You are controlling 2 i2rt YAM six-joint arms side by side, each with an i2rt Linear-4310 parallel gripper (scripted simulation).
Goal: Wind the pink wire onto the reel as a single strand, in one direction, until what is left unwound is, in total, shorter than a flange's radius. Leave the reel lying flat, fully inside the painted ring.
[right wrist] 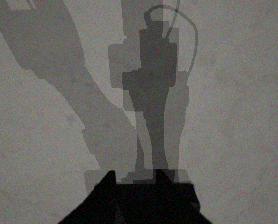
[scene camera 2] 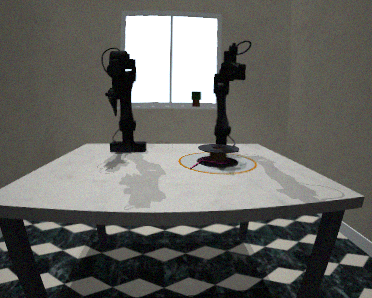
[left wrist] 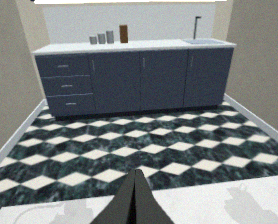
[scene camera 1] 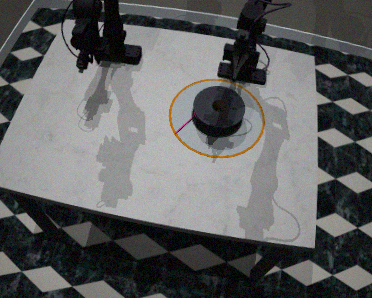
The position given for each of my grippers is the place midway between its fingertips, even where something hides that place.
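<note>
My left gripper (left wrist: 136,177) and my right gripper (right wrist: 135,178) are visible, as are an arm base (right wrist: 124,191) and a dark reel (scene camera 1: 221,124). The reel is out of frame in the left wrist view, and it is out of frame in the right wrist view.
</note>
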